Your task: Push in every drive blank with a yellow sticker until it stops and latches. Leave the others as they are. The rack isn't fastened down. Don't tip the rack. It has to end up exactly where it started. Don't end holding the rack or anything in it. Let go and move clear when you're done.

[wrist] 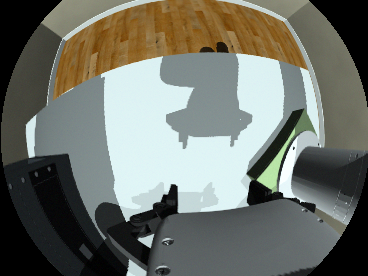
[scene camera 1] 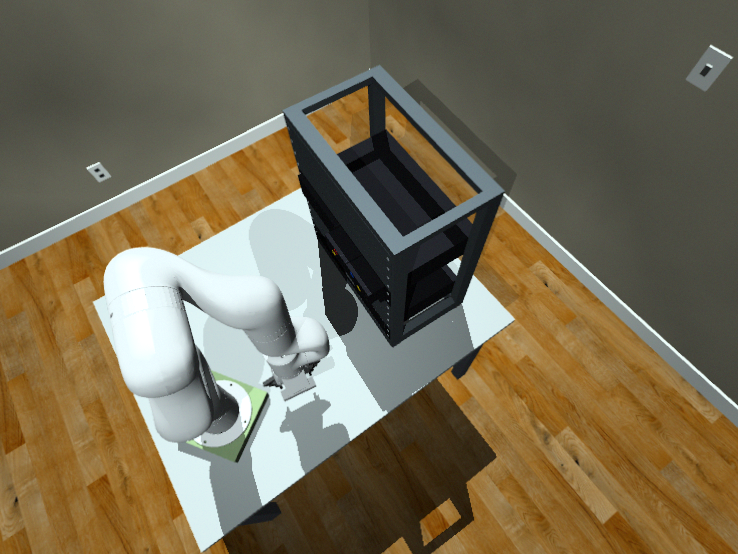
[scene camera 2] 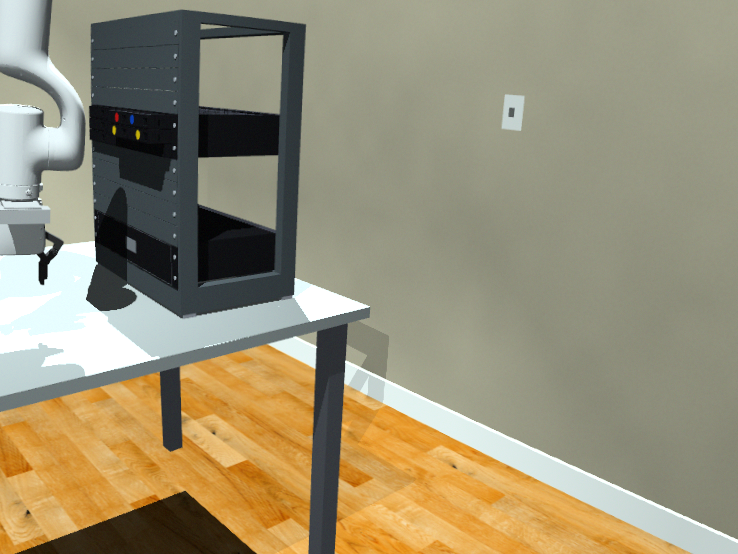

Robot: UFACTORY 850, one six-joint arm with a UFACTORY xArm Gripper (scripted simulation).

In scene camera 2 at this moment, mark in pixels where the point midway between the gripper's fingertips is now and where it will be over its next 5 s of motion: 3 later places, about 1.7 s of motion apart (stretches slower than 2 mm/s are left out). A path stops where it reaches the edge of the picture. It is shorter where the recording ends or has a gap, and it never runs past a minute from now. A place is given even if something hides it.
The gripper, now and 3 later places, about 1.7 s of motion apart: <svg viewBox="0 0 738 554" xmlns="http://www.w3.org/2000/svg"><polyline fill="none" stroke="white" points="16,284 84,210 74,128 93,138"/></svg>
